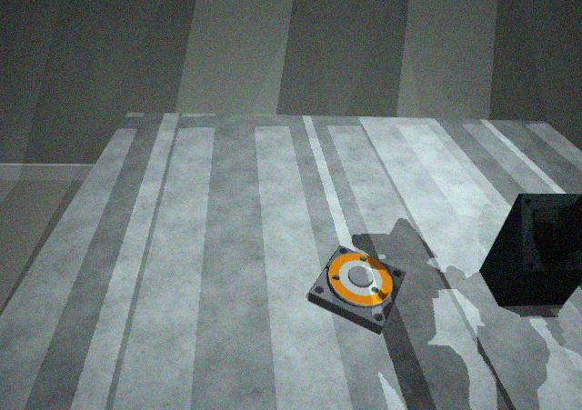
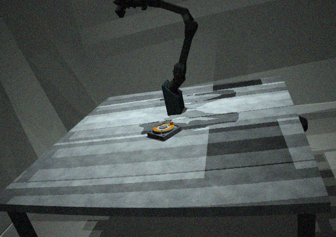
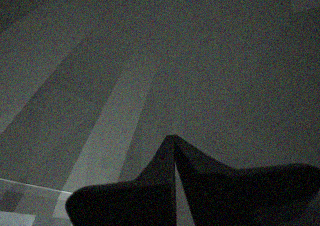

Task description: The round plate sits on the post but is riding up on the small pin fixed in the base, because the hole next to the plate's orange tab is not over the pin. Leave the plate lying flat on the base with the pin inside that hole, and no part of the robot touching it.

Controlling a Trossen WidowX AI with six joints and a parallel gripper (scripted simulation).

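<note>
The round plate is 640 mm below my gripper tip, 360 mm ahead of it and 260 mm to the left of it.
</note>
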